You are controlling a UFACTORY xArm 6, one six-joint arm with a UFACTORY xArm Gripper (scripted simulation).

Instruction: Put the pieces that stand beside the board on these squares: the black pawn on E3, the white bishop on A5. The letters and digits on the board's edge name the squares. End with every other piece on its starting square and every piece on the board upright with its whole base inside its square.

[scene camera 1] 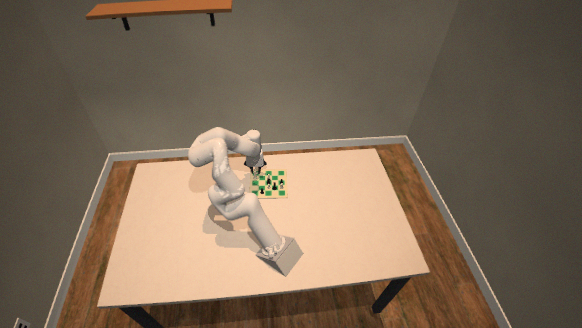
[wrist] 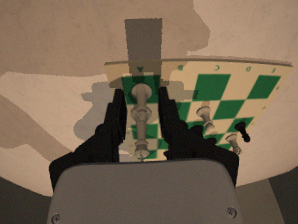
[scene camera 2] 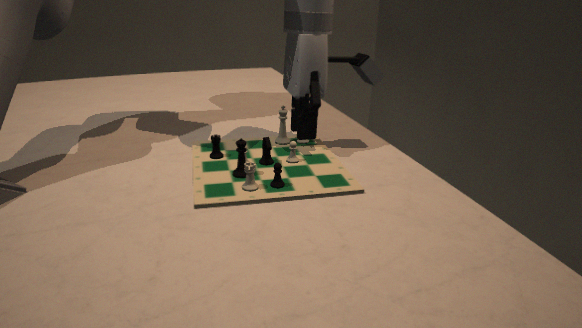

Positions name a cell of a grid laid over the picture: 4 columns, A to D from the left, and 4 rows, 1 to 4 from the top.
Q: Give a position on a chessboard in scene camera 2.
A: At C3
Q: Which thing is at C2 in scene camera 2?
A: My gripper.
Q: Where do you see a chessboard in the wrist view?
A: At D2
